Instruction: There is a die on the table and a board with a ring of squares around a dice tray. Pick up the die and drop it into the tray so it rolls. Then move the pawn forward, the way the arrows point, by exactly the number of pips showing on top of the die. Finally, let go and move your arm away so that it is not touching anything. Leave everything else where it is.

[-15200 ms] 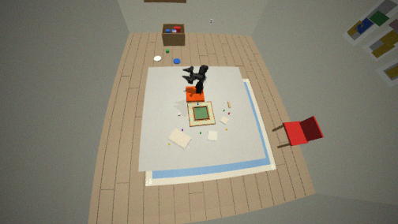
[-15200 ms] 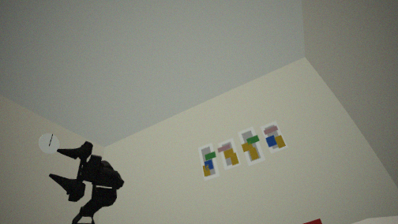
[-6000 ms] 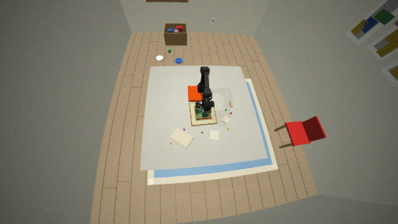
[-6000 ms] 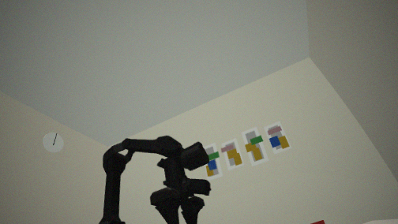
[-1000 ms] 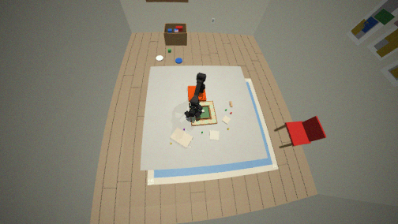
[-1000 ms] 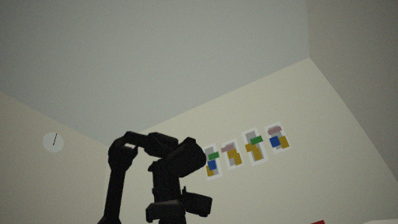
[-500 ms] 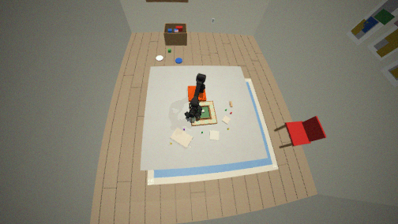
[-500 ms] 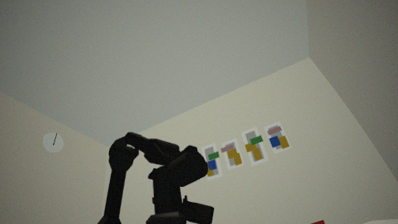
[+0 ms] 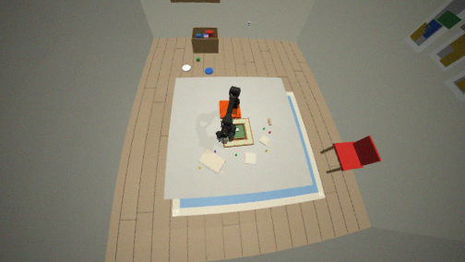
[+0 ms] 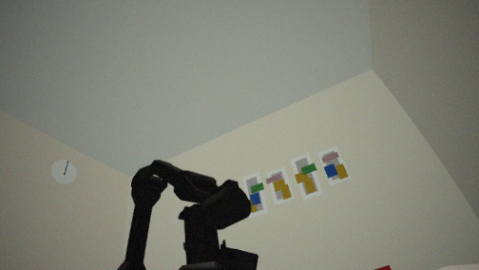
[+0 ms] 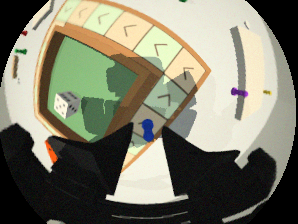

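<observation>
The blue pawn lies right at my gripper tip. Round my gripper tip: die 100 mm to the left, 60 mm behind; then green dice tray 110 mm to the left, 50 mm behind, 20 mm below.
</observation>
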